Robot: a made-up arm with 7 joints. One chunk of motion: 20 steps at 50 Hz.
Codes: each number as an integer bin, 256 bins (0 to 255) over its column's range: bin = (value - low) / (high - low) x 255, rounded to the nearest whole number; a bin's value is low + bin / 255 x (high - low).
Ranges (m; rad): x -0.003..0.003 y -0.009..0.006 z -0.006..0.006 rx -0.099..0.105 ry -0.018..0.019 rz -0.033..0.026
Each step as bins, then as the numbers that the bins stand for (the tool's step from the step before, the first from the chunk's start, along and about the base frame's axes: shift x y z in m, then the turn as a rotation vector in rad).
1 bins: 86 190 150 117 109 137
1 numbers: -0.00098 0.00218 0.00106 -0.00540 -0.00218 -0.00130
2 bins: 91 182 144 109 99 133
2 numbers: -0.00086 0.00171 0.00078 -0.01180 -0.00364 -0.00223
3 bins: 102 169 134 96 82 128
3 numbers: -0.00060 0.00094 0.00031 -0.02220 -0.00610 -0.00338
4 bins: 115 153 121 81 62 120
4 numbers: -0.00029 0.00000 -0.00031 -0.03420 -0.00900 -0.00524
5 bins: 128 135 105 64 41 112
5 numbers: 0.00001 -0.00106 -0.00106 -0.04780 -0.01205 -0.00709
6 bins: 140 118 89 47 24 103
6 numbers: 0.00029 -0.00206 -0.00181 -0.06140 -0.01452 -0.00917
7 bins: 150 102 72 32 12 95
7 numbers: 0.00053 -0.00300 -0.00261 -0.07340 -0.01626 -0.01102
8 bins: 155 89 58 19 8 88
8 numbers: 0.00065 -0.00376 -0.00327 -0.08380 -0.01684 -0.01264
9 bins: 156 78 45 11 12 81
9 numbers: 0.00067 -0.00441 -0.00388 -0.09020 -0.01626 -0.01426
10 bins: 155 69 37 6 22 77
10 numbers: 0.00065 -0.00494 -0.00426 -0.09420 -0.01481 -0.01518
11 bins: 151 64 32 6 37 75
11 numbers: 0.00055 -0.00524 -0.00449 -0.09420 -0.01263 -0.01565
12 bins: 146 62 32 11 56 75
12 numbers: 0.00044 -0.00535 -0.00449 -0.09020 -0.00987 -0.01565
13 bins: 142 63 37 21 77 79
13 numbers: 0.00034 -0.00529 -0.00426 -0.08220 -0.00683 -0.01472
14 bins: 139 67 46 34 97 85
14 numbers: 0.00027 -0.00506 -0.00384 -0.07180 -0.00393 -0.01333
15 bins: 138 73 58 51 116 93
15 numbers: 0.00025 -0.00471 -0.00327 -0.05820 -0.00117 -0.01148
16 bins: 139 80 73 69 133 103
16 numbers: 0.00027 -0.00429 -0.00256 -0.04380 0.00130 -0.00917
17 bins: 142 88 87 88 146 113
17 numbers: 0.00034 -0.00382 -0.00191 -0.02860 0.00318 -0.00685
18 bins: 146 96 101 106 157 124
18 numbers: 0.00044 -0.00335 -0.00125 -0.01420 0.00478 -0.00431
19 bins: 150 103 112 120 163 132
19 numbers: 0.00053 -0.00294 -0.00073 -0.00300 0.00565 -0.00246
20 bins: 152 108 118 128 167 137
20 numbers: 0.00058 -0.00265 -0.00045 0.00340 0.00623 -0.00130
